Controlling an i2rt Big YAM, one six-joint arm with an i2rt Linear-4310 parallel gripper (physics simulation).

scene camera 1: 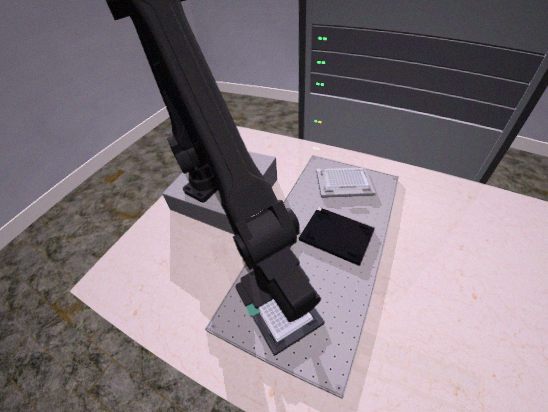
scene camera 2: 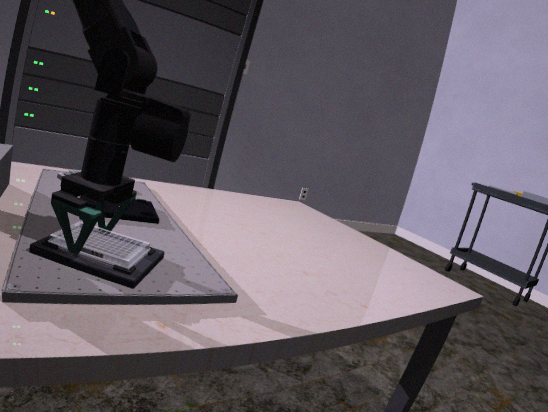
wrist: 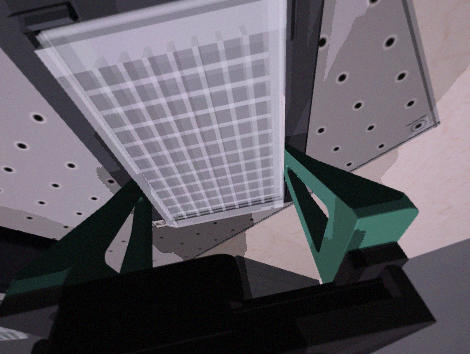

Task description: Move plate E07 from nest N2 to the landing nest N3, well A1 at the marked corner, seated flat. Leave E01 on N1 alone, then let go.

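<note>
Plate E07 [scene camera 1: 272,320] [scene camera 2: 117,247] [wrist: 200,125], a clear plate with a well grid, sits on the dark nest N2 [scene camera 1: 301,336] [scene camera 2: 85,268] [wrist: 300,100]. My gripper [scene camera 2: 91,240] [wrist: 212,165] has its green fingers low on both long sides of E07; both tips appear against its sides, so it is shut on the plate. In scene camera 1 the arm hides most of the fingers. The black landing nest N3 [scene camera 1: 337,235] [scene camera 2: 145,212] holds no plate. Plate E01 [scene camera 1: 345,178] sits on the light nest N1 [scene camera 1: 350,192] at the far end.
The nests stand on a grey perforated board [scene camera 1: 345,325] [scene camera 2: 200,287] on a pale table [scene camera 1: 450,280] [scene camera 2: 280,260]. The arm's grey base block [scene camera 1: 200,212] is beside the board. A dark rack cabinet [scene camera 1: 400,115] stands behind the table. A cart [scene camera 2: 492,267] stands far right.
</note>
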